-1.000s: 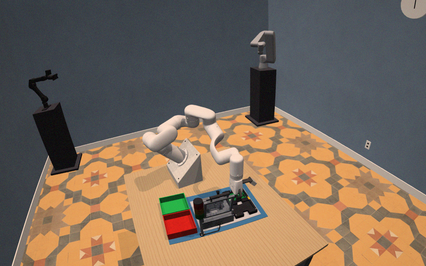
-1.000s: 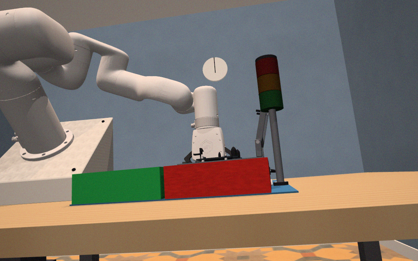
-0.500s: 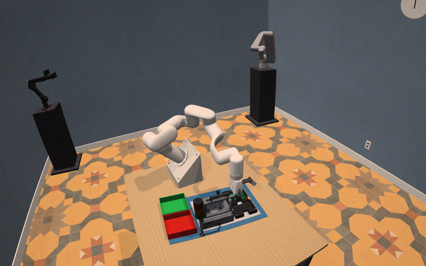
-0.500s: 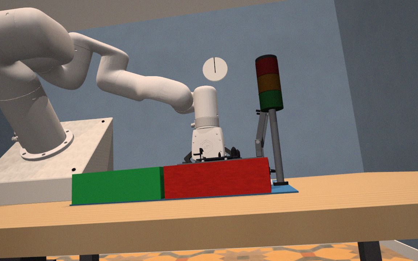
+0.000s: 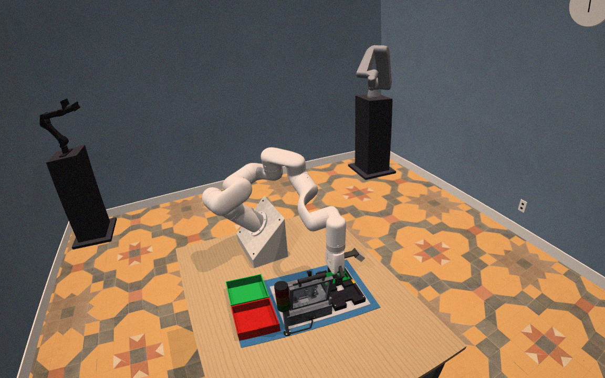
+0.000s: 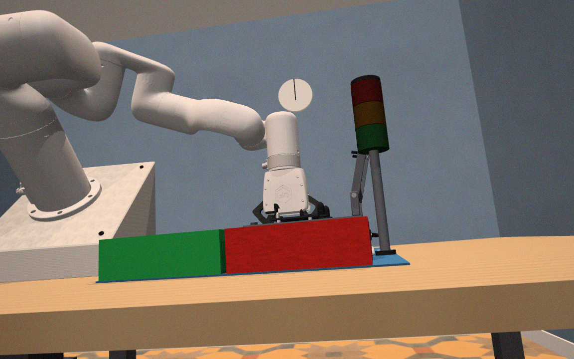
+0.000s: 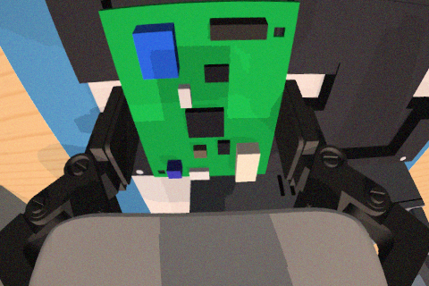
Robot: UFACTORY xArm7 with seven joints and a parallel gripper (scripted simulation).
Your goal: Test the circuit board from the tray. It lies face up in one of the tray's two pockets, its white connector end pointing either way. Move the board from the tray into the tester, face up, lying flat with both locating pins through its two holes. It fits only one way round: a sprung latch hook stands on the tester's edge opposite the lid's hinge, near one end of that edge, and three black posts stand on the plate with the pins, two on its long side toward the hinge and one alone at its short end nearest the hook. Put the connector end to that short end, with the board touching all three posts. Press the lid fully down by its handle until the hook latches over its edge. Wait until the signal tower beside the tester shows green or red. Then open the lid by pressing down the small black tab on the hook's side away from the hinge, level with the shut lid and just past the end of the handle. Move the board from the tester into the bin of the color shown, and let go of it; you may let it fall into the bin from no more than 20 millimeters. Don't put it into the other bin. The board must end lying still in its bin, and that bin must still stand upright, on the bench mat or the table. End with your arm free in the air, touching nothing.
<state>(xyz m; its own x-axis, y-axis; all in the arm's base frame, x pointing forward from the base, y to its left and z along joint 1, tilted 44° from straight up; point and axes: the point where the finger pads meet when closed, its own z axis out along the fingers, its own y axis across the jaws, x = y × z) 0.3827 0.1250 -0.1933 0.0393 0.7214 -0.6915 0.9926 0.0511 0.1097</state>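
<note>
The black latch tab lies 1 cm behind my hand, 11 cm to the right of it and 5 cm above it. Round my hand: tester plate 6 cm ahead, 16 cm to the right, 3 cm above; tester lid 18 cm ahead, 18 cm to the right, 14 cm above; green circuit board right at my hand.
</note>
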